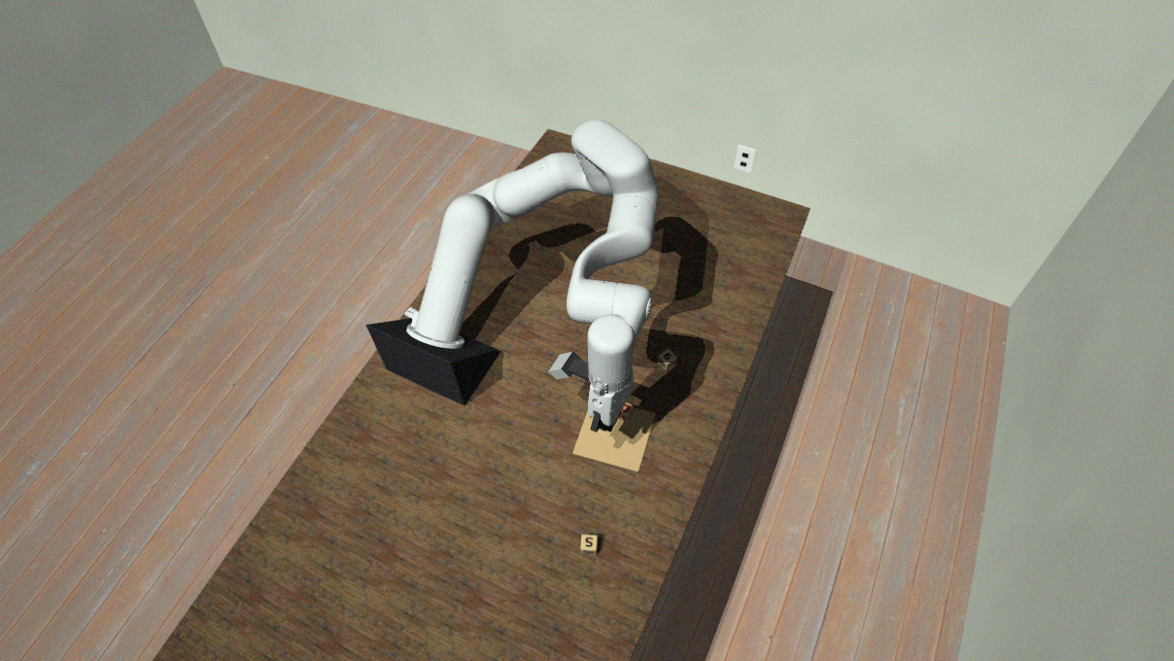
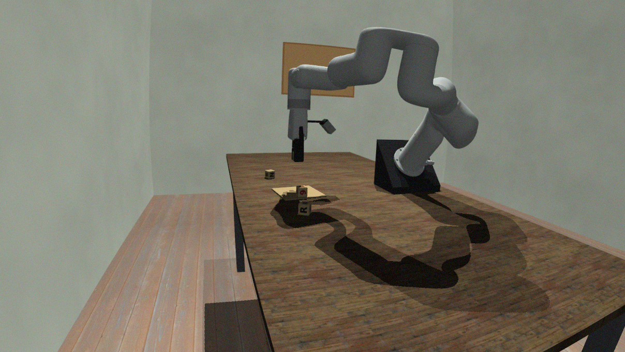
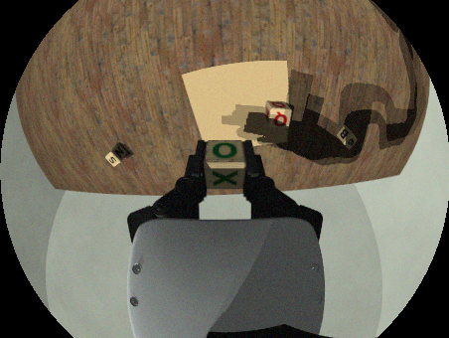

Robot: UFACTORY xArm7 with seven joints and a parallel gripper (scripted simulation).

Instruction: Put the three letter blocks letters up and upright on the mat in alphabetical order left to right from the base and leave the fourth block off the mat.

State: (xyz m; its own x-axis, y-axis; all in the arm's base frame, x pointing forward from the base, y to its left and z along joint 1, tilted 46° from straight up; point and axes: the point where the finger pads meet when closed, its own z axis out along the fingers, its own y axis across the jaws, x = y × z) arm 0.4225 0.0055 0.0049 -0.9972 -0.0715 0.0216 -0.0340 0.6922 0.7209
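Now: the tan mat 120 mm below my hand and 30 mm to the left of it. Round my hand: S block (210 mm to the right, 110 mm below, 70 mm ahead); then red-marked block (100 mm below, 70 mm to the left).
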